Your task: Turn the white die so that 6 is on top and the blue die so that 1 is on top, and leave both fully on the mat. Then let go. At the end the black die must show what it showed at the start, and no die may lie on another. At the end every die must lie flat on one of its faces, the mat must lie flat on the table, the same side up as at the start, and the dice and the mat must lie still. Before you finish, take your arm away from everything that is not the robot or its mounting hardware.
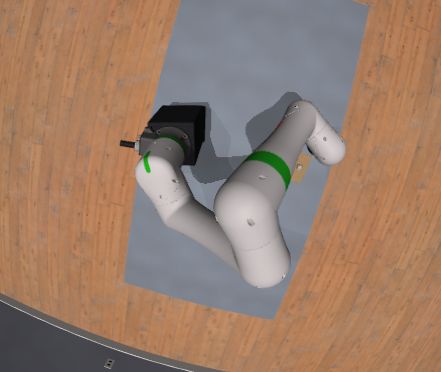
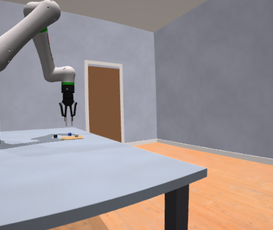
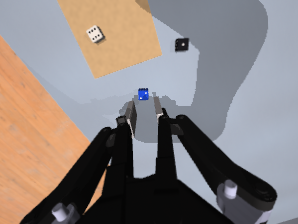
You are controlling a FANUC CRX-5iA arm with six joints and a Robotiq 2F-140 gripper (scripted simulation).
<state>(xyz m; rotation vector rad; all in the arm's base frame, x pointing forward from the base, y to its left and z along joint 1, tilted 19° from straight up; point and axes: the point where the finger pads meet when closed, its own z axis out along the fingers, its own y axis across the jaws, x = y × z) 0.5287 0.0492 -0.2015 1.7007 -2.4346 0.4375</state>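
Now: hand 90 mm above the blue die. Round my hand: black die (110 mm behind, 90 mm below, 50 mm to the right); then tan mat (130 mm to the right, 100 mm below, 10 mm behind); then white die (140 mm to the right, 90 mm below, 20 mm ahead).
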